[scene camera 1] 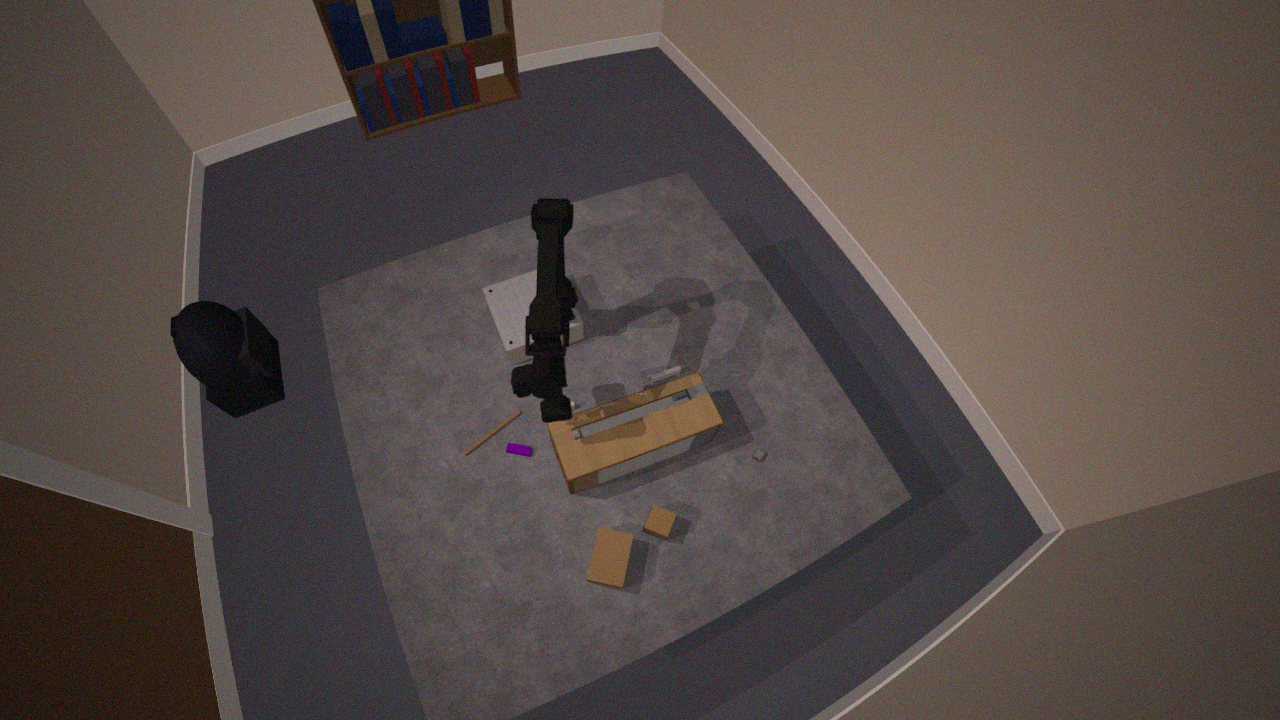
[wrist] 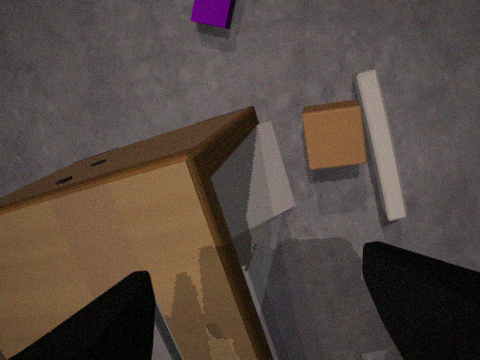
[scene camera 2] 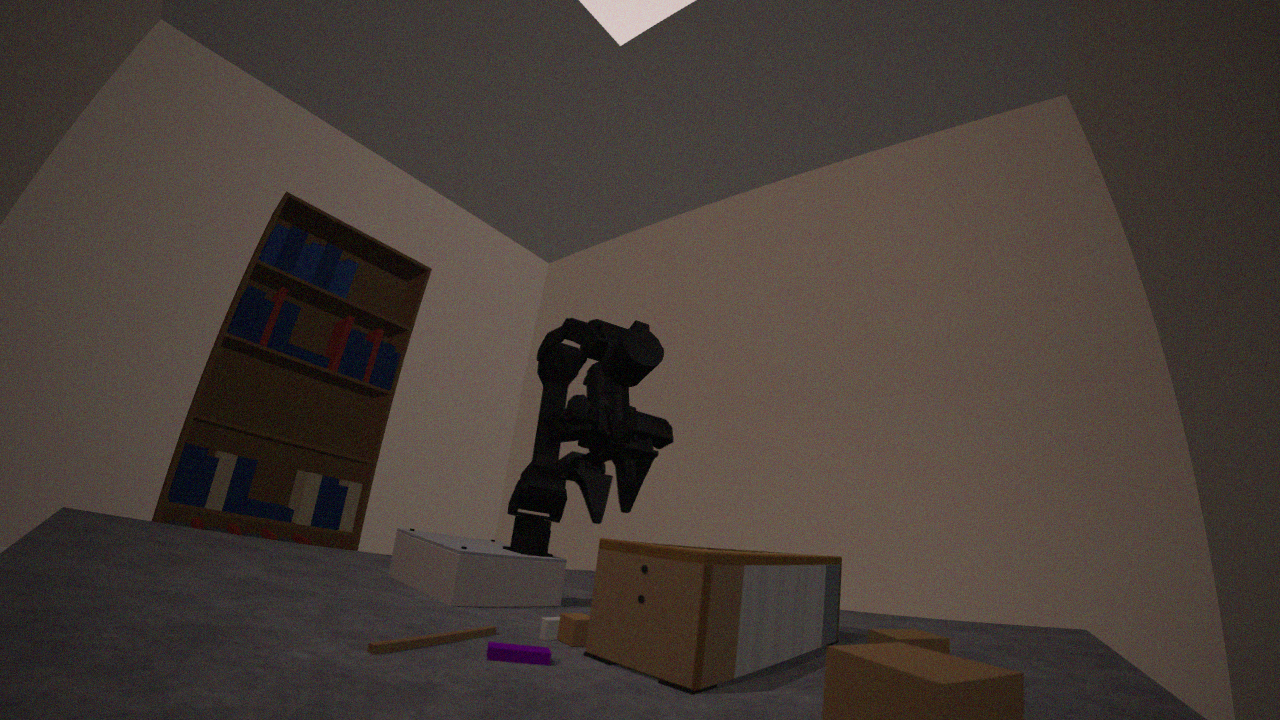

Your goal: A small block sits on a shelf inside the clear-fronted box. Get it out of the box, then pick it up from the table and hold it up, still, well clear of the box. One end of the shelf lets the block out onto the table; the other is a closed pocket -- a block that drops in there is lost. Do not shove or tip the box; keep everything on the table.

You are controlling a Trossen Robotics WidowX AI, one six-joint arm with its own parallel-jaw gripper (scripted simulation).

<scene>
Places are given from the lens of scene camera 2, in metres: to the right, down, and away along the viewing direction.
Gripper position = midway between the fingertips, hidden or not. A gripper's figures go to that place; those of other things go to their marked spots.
gripper [scene camera 2: 610,518]: -0.04, 0.19, 0.56
tan block [scene camera 2: 573,628]: -0.08, 0.31, 0.50
wooden box [scene camera 2: 692,617]: 0.05, 0.23, 0.41
thin wooden stick [scene camera 2: 386,646]: -0.22, 0.25, 0.36
The marked spots on the tan block and the thin wooden stick are 0.21 m apart.
</scene>
